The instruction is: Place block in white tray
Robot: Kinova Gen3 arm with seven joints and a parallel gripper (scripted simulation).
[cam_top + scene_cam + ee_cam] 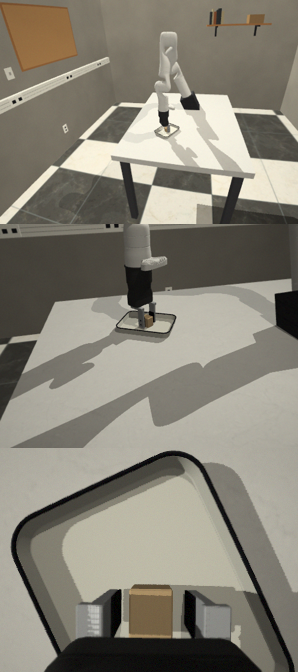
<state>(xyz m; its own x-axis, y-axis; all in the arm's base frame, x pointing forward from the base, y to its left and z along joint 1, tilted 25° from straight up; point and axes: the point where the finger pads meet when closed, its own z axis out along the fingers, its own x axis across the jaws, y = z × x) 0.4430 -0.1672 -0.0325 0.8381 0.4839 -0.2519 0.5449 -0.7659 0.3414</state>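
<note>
My gripper is now 1 cm above the tan block. From my hand the other things lie so: white tray 1 cm below.
</note>
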